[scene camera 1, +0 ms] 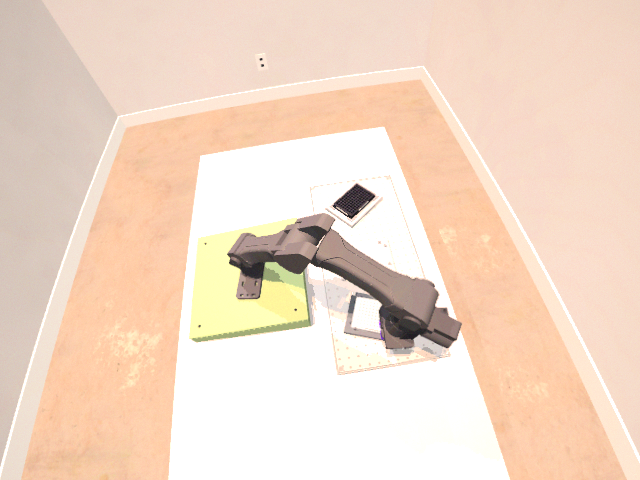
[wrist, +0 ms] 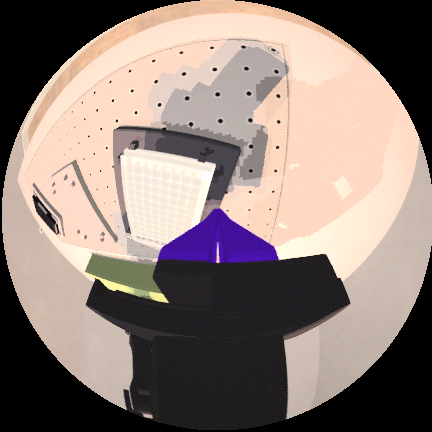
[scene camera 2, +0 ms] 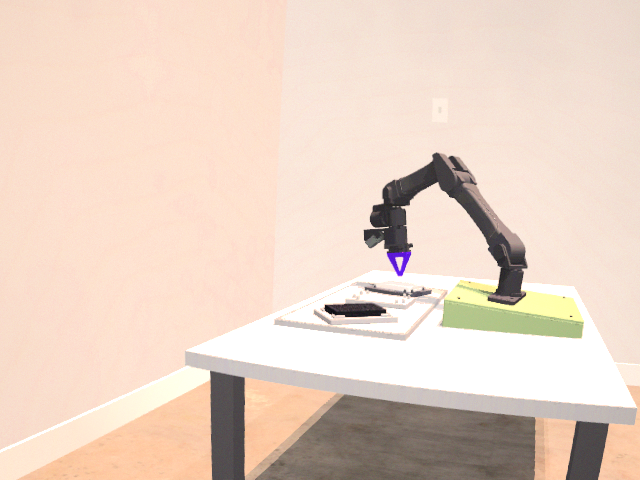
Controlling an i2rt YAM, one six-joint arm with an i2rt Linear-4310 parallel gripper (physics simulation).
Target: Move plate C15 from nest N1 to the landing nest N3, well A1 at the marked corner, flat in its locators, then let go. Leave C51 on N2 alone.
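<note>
A white gridded plate (scene camera 1: 366,314) (scene camera 2: 398,285) (wrist: 167,197) sits in a dark grey nest (scene camera 1: 364,333) (scene camera 2: 421,292) (wrist: 172,141) and looks flat. A black plate (scene camera 1: 354,200) (scene camera 2: 355,309) (wrist: 45,212) sits in a white nest (scene camera 1: 353,222) (scene camera 2: 361,319) at the other end. A white nest with small pins (scene camera 1: 385,254) (scene camera 2: 379,299) between them holds no plate. No plate or nest labels, nor the A1 corner, can be read. My gripper (scene camera 2: 399,274) (wrist: 217,214) is shut and empty, pointing down above the dark nest's side. The arm hides its fingertips in scene camera 1.
The nests stand on a perforated board (scene camera 1: 361,361) (scene camera 2: 299,322) (wrist: 145,95) on the white table (scene camera 1: 268,403) (scene camera 2: 465,366). A green base block (scene camera 1: 222,289) (scene camera 2: 491,315) (wrist: 120,272) carries the arm beside the board. The arm reaches over the middle nest's side.
</note>
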